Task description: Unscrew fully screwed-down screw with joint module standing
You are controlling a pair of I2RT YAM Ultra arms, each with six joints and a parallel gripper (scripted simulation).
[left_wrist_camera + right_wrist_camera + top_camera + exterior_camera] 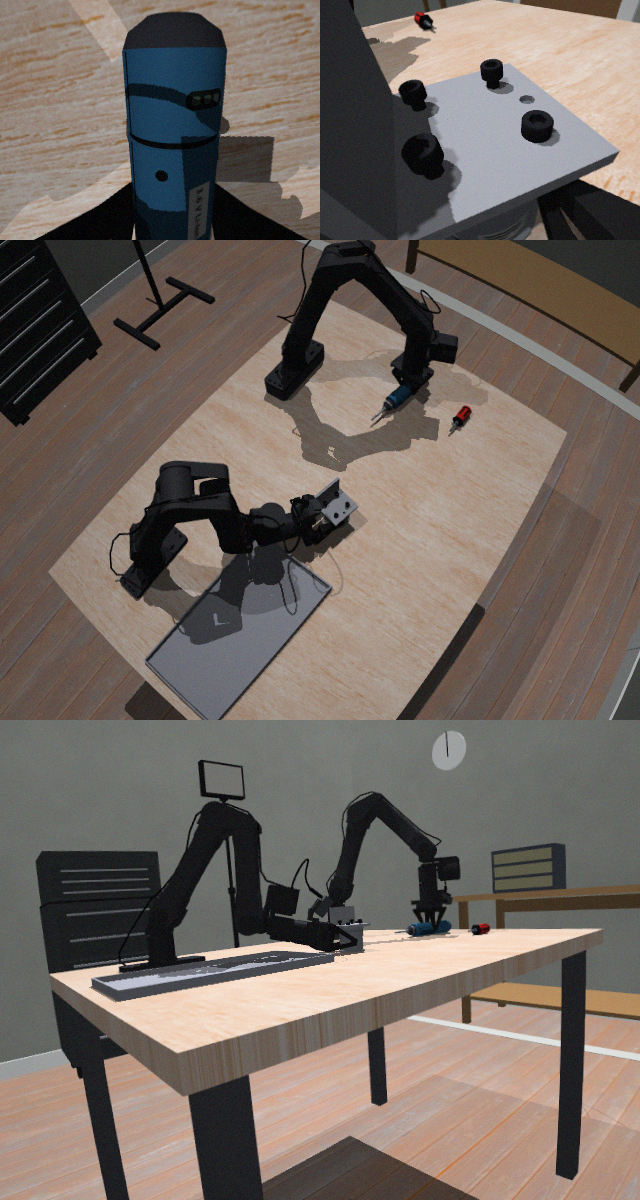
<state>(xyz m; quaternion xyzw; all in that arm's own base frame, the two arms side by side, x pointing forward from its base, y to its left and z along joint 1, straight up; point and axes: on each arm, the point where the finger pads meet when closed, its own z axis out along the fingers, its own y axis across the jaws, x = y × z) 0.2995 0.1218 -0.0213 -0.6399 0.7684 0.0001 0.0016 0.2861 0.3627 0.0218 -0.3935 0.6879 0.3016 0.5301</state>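
Right now the grey bracket is 50 mm above my right hand. Round my right hand: shallow grey tray (350 mm to the right, 50 mm behind, 20 mm below); small red-handled screwdriver (410 mm to the left, 150 mm ahead, 10 mm below).
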